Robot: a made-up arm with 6 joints. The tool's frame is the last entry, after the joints. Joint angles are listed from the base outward. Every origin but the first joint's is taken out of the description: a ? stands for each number. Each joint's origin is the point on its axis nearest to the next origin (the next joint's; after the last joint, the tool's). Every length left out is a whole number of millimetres.
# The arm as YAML. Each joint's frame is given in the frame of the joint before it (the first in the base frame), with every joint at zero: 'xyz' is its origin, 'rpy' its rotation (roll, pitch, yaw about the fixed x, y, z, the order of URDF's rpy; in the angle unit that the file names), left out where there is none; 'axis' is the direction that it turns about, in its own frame. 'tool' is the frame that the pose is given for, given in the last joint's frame.
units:
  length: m
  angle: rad
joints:
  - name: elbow
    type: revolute
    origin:
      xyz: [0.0, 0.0, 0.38]
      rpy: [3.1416, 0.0, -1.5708]
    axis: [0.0, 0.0, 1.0]
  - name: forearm
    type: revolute
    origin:
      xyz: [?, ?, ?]
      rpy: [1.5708, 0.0, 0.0]
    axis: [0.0, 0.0, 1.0]
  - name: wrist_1
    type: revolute
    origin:
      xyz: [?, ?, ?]
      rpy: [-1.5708, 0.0, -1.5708]
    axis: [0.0, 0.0, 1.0]
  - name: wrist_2
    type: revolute
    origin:
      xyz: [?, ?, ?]
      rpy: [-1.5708, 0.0, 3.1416]
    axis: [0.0, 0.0, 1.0]
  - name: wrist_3
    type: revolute
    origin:
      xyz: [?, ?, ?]
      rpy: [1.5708, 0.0, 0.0]
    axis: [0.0, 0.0, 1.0]
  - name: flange
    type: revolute
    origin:
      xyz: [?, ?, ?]
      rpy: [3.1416, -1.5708, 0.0]
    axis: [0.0, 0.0, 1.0]
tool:
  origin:
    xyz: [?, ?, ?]
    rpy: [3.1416, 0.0, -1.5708]
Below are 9 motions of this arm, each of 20 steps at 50 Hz.
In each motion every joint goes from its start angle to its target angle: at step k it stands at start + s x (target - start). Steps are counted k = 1, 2, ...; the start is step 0. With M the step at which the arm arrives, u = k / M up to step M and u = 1 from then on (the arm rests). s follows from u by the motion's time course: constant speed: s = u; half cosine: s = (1 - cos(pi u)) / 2; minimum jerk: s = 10 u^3 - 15 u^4 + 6 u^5.
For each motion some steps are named. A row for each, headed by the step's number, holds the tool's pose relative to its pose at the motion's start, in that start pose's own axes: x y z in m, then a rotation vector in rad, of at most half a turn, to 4 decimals.
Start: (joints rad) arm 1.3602 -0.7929 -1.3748 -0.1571 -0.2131 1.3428
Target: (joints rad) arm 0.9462 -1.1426 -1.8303 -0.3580 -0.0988 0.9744
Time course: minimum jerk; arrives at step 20
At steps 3, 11, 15, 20:
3: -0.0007 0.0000 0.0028 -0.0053 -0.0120 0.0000
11: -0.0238 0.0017 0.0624 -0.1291 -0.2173 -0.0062
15: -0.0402 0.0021 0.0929 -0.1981 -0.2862 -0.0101
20: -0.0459 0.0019 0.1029 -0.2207 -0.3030 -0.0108

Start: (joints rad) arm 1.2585 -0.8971 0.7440 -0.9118 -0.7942 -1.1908
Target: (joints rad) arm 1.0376 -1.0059 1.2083 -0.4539 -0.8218 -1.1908
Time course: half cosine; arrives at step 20
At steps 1, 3, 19, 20:
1: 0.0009 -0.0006 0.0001 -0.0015 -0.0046 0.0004
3: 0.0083 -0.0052 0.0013 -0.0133 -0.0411 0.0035
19: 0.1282 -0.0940 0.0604 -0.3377 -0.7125 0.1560
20: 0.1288 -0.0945 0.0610 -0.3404 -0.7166 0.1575

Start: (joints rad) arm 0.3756 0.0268 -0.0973 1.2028 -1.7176 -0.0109
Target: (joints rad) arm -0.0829 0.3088 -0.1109 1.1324 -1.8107 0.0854
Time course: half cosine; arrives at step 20
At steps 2, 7, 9, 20:
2: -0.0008 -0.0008 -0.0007 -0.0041 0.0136 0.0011
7: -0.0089 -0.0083 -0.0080 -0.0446 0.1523 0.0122
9: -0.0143 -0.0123 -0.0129 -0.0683 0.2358 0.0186
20: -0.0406 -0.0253 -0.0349 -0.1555 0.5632 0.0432

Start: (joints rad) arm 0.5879 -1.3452 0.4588 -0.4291 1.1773 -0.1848
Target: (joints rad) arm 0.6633 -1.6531 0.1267 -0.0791 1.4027 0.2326
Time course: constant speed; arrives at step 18
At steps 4, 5, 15, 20:
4: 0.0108 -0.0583 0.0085 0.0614 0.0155 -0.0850
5: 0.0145 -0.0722 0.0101 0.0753 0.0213 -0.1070
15: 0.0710 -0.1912 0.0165 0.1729 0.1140 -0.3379
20: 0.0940 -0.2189 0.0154 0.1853 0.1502 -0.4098

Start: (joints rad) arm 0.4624 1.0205 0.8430 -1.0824 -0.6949 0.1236
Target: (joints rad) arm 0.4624 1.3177 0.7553 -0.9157 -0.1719 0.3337
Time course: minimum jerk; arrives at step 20
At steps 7, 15, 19, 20:
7: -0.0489 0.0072 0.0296 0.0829 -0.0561 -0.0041
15: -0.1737 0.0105 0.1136 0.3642 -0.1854 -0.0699
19: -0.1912 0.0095 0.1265 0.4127 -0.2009 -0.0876
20: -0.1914 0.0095 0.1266 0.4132 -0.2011 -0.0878

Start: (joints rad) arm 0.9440 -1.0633 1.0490 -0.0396 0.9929 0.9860
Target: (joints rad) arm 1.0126 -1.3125 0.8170 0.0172 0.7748 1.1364
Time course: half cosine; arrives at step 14
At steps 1, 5, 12, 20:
1: 0.0030 0.0005 0.0013 -0.0044 0.0048 0.0006
5: 0.0688 0.0155 0.0266 -0.1041 0.1026 0.0141
12: 0.2258 0.0817 0.0680 -0.3851 0.3010 0.0578
20: 0.2368 0.0881 0.0697 -0.4077 0.3131 0.0617

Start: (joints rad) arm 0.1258 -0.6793 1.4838 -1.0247 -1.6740 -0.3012
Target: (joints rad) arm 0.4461 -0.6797 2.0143 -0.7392 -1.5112 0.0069
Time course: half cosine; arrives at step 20
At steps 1, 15, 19, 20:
1: -0.0003 0.0002 0.0001 0.0011 -0.0024 -0.0015
15: -0.0395 0.0135 0.0229 0.1407 -0.3643 -0.2217
19: -0.0455 0.0135 0.0269 0.1612 -0.4302 -0.2589
20: -0.0457 0.0135 0.0270 0.1621 -0.4331 -0.2605

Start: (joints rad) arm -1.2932 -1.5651 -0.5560 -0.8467 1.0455 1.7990
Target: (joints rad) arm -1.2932 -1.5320 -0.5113 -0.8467 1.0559 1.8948
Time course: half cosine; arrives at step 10
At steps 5, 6, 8, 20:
5: -0.0172 -0.0066 -0.0068 0.0262 0.0042 -0.0657
6: -0.0225 -0.0084 -0.0090 0.0343 0.0056 -0.0860
8: -0.0312 -0.0112 -0.0124 0.0472 0.0083 -0.1190
20: -0.0346 -0.0122 -0.0137 0.0521 0.0093 -0.1316

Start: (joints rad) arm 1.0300 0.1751 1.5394 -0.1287 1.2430 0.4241
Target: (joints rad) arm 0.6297 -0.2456 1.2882 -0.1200 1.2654 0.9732
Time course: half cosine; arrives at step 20
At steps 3, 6, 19, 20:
3: 0.0119 -0.0163 -0.0007 0.0228 0.0249 -0.0416
6: 0.0420 -0.0623 -0.0063 0.0839 0.0954 -0.1559
19: 0.1289 -0.2990 -0.1095 0.3549 0.4931 -0.6984
20: 0.1291 -0.3007 -0.1108 0.3567 0.4964 -0.7022

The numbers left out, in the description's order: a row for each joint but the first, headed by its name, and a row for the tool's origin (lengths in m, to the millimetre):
forearm: -0.1 -0.04 0.0
wrist_1: 0.16 0.34 0.0
wrist_2: 0.04 0.41 0.0
wrist_3: 0.02 0.18 0.0
flange: -0.12 0.05 0.0
tool: 0.14 0.0 0.0

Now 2 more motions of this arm.
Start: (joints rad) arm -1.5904 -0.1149 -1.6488 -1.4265 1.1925 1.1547
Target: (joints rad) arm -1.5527 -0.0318 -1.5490 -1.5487 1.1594 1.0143
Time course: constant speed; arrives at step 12
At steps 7, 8, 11, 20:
7: -0.0191 0.0002 -0.0206 0.0030 -0.0754 0.1106
8: -0.0218 0.0007 -0.0235 0.0025 -0.0864 0.1259
11: -0.0298 0.0024 -0.0323 -0.0007 -0.1193 0.1710
20: -0.0324 0.0032 -0.0352 -0.0022 -0.1303 0.1858

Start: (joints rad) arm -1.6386 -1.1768 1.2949 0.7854 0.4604 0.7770
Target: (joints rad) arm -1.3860 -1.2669 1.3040 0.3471 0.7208 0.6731
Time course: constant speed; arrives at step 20
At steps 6, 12, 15, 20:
6: -0.0111 0.0347 0.0270 -0.1058 -0.1214 0.0835
12: -0.0190 0.0692 0.0525 -0.2119 -0.2279 0.1849
15: -0.0217 0.0864 0.0650 -0.2645 -0.2750 0.2419
20: -0.0244 0.1151 0.0855 -0.3509 -0.3437 0.3457

